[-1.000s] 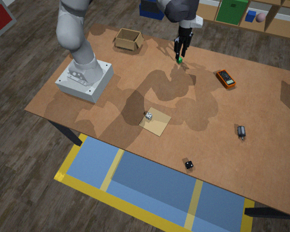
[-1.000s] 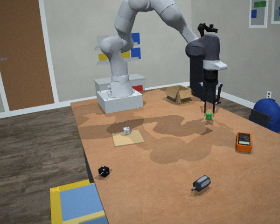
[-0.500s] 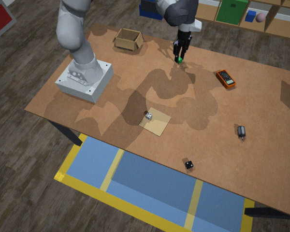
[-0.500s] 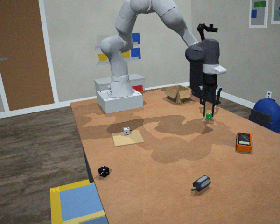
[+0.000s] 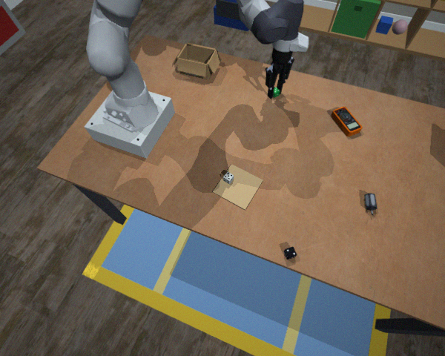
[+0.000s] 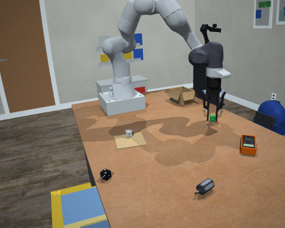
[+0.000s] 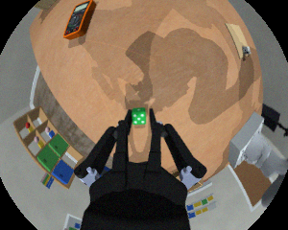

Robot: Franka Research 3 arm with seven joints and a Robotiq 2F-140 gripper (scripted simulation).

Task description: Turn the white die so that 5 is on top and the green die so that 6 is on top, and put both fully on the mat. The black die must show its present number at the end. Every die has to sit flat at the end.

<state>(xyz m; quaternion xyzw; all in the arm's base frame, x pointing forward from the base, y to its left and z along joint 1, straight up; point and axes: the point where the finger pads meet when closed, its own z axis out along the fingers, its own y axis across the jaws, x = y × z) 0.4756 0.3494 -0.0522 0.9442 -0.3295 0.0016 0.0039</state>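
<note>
My gripper is now 20 mm above the green die. From my hand the other things lie so: orange multimeter: 330 mm ahead, 70 mm to the right, 20 mm below; cardboard box: 390 mm behind, 60 mm to the left, 10 mm above; white die: 480 mm to the right, 60 mm behind, 20 mm below.
</note>
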